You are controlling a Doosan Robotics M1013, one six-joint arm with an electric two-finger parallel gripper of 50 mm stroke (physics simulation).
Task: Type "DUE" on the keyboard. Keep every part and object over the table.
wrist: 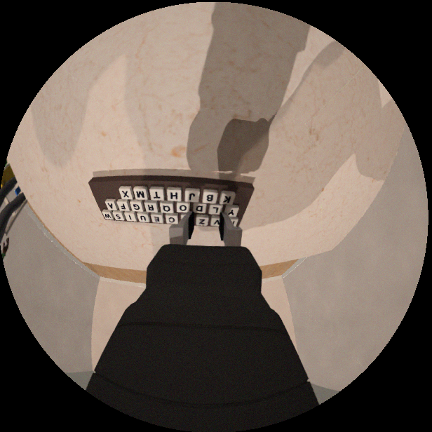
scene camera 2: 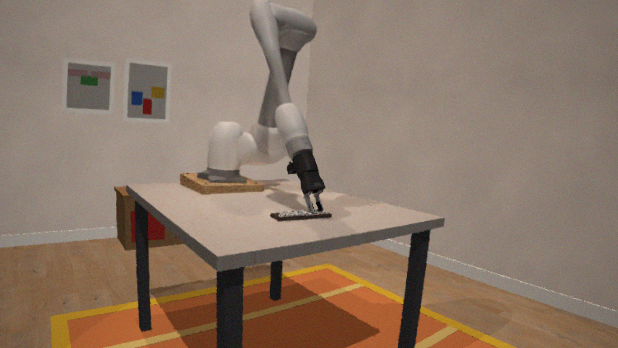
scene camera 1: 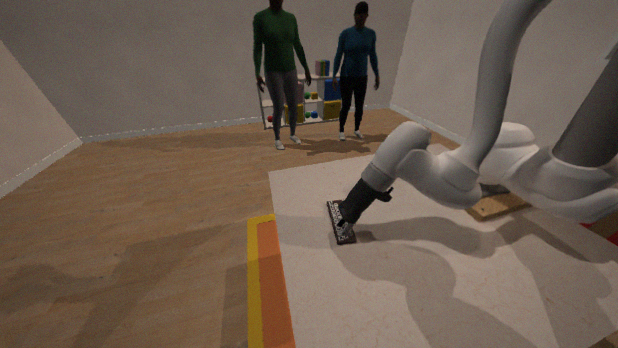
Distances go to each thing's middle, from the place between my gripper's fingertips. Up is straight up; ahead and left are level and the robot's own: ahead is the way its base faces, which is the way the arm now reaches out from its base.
Now: the dark brown keyboard (wrist: 165, 199) 5 cm to the right of my hand, 2 cm behind it and 1 cm below it.
